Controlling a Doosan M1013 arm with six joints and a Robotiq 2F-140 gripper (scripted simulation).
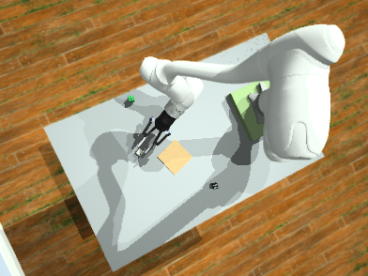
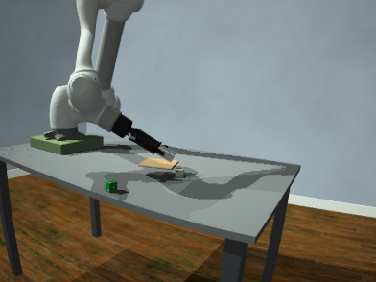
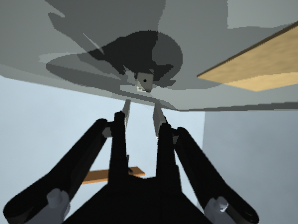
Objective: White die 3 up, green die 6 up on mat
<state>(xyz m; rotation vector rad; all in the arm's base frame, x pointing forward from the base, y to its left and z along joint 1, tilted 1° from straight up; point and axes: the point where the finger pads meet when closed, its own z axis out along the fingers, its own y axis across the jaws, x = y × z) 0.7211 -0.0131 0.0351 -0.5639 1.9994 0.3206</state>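
The white die lies 7 cm below my hand, 4 cm ahead of it and 3 cm to the left of it. Round my hand: green die 26 cm to the right, 7 cm below, 1 cm behind; then black die 35 cm to the left, 28 cm behind, 7 cm below; then tan mat 13 cm behind, 12 cm to the left, 8 cm below.
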